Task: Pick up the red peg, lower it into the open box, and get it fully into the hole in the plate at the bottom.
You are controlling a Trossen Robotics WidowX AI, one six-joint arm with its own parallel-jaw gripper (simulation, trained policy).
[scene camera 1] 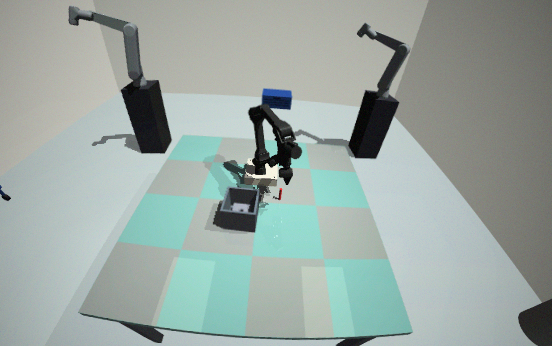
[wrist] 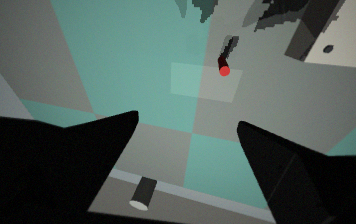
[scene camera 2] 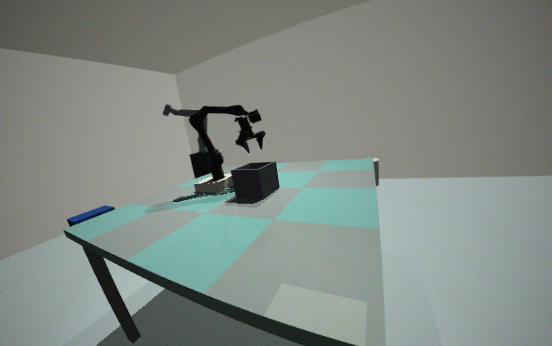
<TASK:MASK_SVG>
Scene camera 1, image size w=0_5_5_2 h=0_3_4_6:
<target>dark box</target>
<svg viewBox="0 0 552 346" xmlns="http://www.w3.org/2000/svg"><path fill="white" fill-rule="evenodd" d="M228 186L220 208L222 229L255 232L260 189ZM234 203L251 205L251 213L233 210Z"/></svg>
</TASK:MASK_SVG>
